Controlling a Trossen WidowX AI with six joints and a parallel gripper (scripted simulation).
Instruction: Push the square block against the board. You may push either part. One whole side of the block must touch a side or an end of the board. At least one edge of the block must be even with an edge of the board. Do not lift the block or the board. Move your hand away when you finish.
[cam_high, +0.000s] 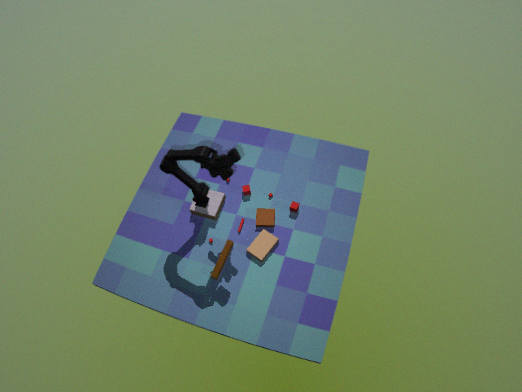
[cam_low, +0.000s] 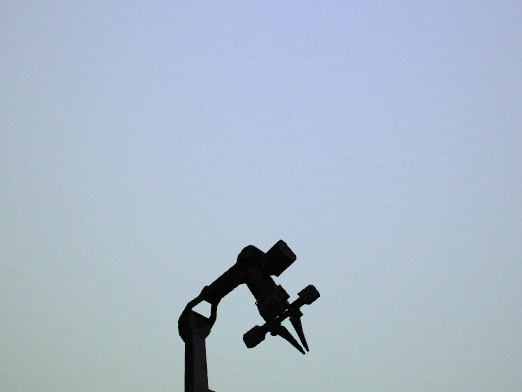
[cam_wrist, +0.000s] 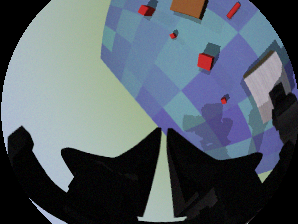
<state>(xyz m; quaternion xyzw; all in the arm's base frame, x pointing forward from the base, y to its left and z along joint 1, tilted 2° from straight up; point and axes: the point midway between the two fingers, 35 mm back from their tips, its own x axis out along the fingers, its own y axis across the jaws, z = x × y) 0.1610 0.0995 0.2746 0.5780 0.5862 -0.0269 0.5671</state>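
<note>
The thin red stick lies 7 cm ahead of my gripper tip, 20 cm to the right of it and 28 cm below it. Round my gripper tip: tan block (22 cm ahead, 29 cm to the right, 28 cm below); then dark brown square block (19 cm ahead, 13 cm to the right, 28 cm below); then long orange board (3 cm ahead, 42 cm to the right, 28 cm below).
</note>
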